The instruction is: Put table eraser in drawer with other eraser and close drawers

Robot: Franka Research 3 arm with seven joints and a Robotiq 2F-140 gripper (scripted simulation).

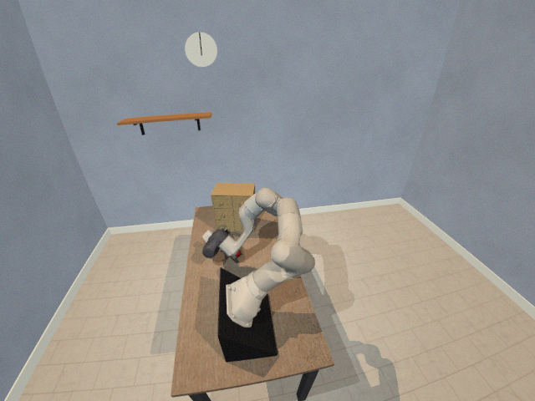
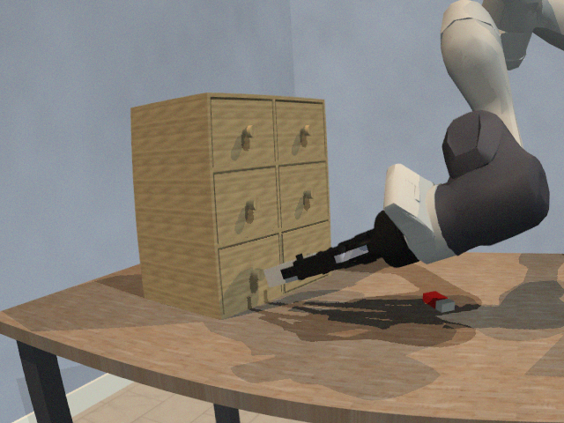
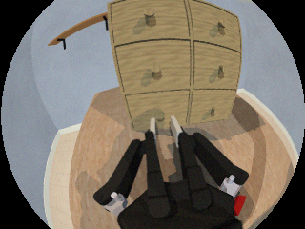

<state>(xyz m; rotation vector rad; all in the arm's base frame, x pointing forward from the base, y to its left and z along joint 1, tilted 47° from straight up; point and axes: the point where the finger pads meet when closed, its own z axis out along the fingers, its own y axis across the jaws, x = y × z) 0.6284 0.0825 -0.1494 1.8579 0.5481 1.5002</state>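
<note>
The blue eraser lies 13 cm ahead of my hand, 5 cm below it and 4 cm to the right of it.
</note>
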